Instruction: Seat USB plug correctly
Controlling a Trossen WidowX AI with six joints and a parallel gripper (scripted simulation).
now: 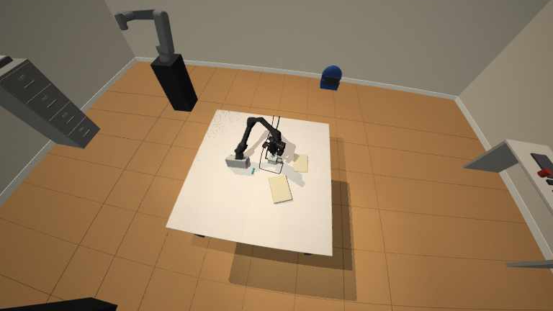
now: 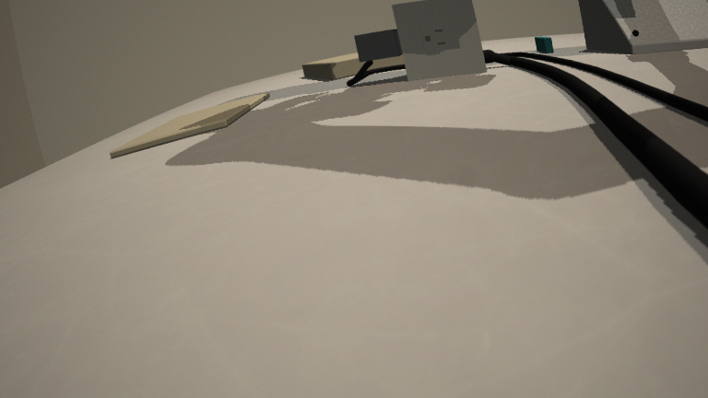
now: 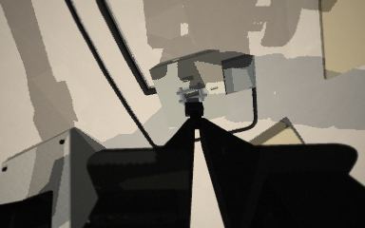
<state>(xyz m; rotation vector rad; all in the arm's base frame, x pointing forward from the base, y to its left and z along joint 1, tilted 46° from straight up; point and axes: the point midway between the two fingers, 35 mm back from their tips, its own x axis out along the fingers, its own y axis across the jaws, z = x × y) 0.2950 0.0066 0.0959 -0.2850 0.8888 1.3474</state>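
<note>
My gripper tip is now 1 cm above the black USB plug. Also, from my gripper tip: small teal block (16 cm behind, 13 cm to the right, 12 cm below).
</note>
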